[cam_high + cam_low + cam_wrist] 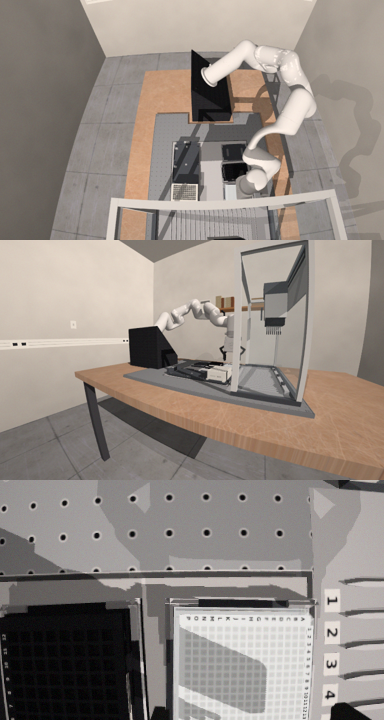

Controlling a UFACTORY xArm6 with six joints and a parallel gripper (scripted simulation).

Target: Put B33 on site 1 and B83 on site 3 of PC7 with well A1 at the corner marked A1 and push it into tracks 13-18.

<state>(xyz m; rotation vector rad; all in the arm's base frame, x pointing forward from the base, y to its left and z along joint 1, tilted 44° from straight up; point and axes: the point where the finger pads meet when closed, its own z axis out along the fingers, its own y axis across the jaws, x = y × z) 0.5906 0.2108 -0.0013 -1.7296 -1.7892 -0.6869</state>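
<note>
The nest S3 is 6 cm below my hand. The rest, counted from my hand: black plate B38: 11 cm behind, 1 cm to the right, 4 cm below; nest S1: 22 cm behind, 6 cm below; plate carrier PC7: 10 cm behind, 26 cm to the right, 4 cm below.
</note>
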